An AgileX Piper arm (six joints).
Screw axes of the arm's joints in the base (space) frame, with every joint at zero. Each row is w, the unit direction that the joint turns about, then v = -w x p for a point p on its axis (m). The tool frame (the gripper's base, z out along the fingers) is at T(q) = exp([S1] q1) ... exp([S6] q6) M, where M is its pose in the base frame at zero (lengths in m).
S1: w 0 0 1 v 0 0 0
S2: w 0 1 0 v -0.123 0 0
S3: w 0 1 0 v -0.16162 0 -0.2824
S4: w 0.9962 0 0.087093 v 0 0.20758 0
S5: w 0 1 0 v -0.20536 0 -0.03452
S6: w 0.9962 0 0.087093 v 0 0.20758 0
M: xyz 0.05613 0 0.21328 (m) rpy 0 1.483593 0 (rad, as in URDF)
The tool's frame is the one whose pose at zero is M.
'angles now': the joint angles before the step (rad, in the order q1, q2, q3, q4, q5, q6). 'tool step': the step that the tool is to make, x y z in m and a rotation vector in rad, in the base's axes. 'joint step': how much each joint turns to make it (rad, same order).
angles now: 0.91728, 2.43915, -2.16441, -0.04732, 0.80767, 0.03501
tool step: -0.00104, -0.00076, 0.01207, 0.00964, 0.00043, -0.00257
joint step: 0.00004, -0.01588, -0.01570, 0.00615, 0.02423, 0.00060
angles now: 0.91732, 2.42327, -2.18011, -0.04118, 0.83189, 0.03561
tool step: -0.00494, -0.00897, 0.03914, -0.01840, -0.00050, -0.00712
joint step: -0.00061, -0.05769, -0.04704, -0.01251, 0.11926, 0.00260
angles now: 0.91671, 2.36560, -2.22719, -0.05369, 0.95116, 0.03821
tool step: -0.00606, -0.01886, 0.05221, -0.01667, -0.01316, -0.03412
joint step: -0.00741, -0.08033, -0.05782, -0.03113, 0.14477, 0.01916
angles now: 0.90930, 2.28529, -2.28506, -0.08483, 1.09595, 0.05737
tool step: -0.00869, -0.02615, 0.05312, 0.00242, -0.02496, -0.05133
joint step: -0.01220, -0.09478, -0.03905, -0.03446, 0.11952, 0.02606
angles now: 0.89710, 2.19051, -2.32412, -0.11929, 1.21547, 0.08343
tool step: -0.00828, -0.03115, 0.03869, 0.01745, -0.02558, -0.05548
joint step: -0.02348, -0.11593, 0.04896, -0.02475, 0.04072, 0.02502
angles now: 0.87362, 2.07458, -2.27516, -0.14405, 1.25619, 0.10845
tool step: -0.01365, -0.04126, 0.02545, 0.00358, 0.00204, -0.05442
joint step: -0.03711, -0.16204, 0.15788, -0.00673, 0.00537, 0.01796
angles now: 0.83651, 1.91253, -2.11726, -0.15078, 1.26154, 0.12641
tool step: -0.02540, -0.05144, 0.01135, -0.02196, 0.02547, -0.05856
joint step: -0.04160, -0.20688, 0.24278, -0.00680, 0.00022, 0.01832
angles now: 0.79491, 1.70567, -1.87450, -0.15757, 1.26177, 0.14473
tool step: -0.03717, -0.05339, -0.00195, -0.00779, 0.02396, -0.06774
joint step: -0.03397, -0.23100, 0.27658, -0.00957, -0.01701, 0.04075
